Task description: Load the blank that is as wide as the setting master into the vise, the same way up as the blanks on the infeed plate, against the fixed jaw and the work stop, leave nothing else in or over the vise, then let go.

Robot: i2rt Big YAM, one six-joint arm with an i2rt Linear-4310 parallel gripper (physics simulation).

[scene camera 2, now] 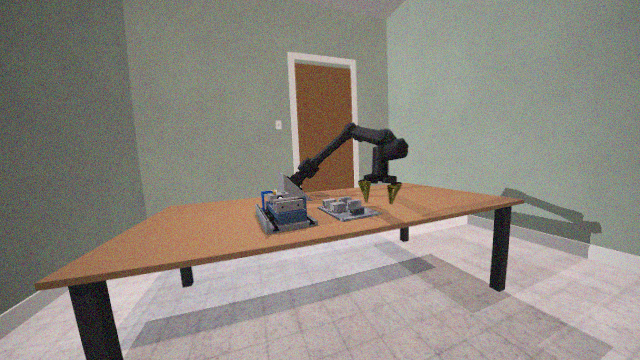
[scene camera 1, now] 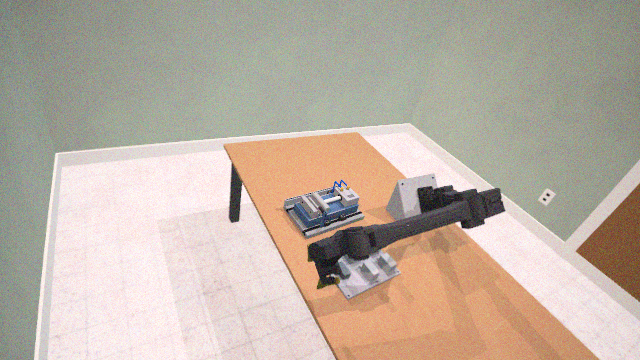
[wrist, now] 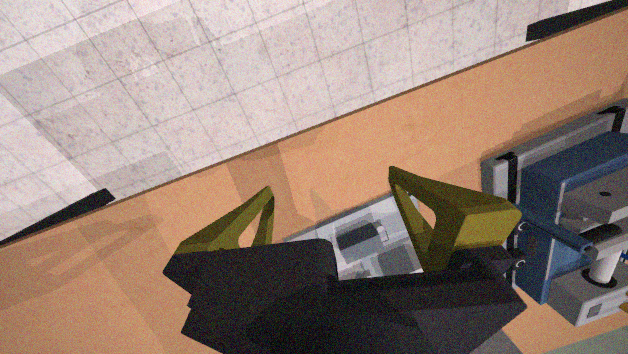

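Pixels of known places: gripper, between the fingertips: (scene camera 2: 378,203) (scene camera 1: 313,274) (wrist: 328,182); arm's base, origin of its link: (scene camera 2: 293,184) (scene camera 1: 425,200).
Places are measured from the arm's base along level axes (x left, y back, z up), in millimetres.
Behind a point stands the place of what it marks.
Observation:
My gripper (scene camera 2: 379,202) {z -10, x 195, y -674 mm} (wrist: 328,182) {z -10, x 195, y -674 mm} is open and empty, pointing down. It hangs above the table at the side of the infeed plate (scene camera 1: 350,290) {z -80, x 251, y -545 mm} (wrist: 392,206) {z -80, x 119, y -569 mm}, away from the vise. The plate carries several grey blanks, among them a dark-topped block (wrist: 359,237) {z -64, x 176, y -552 mm} with a small white peg beside it and another block (scene camera 1: 370,270) {z -46, x 222, y -453 mm}. The arm partly hides the plate in scene camera 1 and the wrist view. The blue-bodied vise (scene camera 1: 345,212) {z -50, x -71, y -382 mm} (scene camera 2: 291,216) {z -45, x -107, y -579 mm} (wrist: 542,182) {z -45, x -49, y -561 mm} has grey jaws and a light screw. I cannot tell the setting master or the matching blank by width.
The vise sits in a grey base frame (scene camera 2: 268,225) {z -57, x -191, y -609 mm} beside the plate. A blue bent piece (scene camera 1: 340,184) {z -5, x -199, y -346 mm} (scene camera 2: 263,198) {z -4, x -197, y -383 mm} rises at its screw end. A light grey slanted panel (scene camera 1: 414,192) {z 32, x -31, y -60 mm} (scene camera 2: 292,187) {z 0, x -28, y -143 mm} stands by the arm's base. The table's edge (wrist: 320,127) {z -89, x 181, y -701 mm} runs near the gripper.

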